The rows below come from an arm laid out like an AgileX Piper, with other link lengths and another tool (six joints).
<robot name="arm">
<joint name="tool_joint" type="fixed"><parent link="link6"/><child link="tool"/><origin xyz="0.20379 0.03 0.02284" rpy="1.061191 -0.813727 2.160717"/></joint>
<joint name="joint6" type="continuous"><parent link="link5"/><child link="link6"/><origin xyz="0.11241 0 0.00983" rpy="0 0 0"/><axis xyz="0.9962 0 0.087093"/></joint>
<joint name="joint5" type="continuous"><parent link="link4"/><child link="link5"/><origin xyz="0 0 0" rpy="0 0 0"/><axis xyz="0 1 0"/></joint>
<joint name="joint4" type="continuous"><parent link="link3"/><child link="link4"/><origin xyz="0.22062 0 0.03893" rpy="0 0 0"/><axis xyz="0.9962 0 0.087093"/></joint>
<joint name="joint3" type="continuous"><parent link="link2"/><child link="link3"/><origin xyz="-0.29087 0 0.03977" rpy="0 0 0"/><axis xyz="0 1 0"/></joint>
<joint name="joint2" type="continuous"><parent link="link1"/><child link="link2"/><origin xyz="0 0 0" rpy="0 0 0"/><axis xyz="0 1 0"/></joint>
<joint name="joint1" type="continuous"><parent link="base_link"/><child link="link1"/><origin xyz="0 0 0.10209" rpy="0 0 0"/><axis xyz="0 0 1"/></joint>
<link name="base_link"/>
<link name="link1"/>
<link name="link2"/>
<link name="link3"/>
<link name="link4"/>
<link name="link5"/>
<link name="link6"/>
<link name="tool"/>
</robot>
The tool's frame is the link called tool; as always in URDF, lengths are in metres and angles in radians. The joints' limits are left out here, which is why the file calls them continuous.
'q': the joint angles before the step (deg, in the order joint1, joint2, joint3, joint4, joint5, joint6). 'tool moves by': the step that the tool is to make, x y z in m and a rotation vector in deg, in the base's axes. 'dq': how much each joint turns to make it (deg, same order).
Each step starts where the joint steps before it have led.
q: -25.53 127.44 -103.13 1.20 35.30 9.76
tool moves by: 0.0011 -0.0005 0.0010 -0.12 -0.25 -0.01
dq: 0.01 -0.01 0.00 -0.01 -0.27 0.02
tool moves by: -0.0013 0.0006 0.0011 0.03 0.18 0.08
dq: -0.01 -0.23 0.00 0.01 0.41 -0.10
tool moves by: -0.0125 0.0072 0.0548 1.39 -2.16 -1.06
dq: -0.68 -6.73 -0.02 2.23 5.42 -0.01
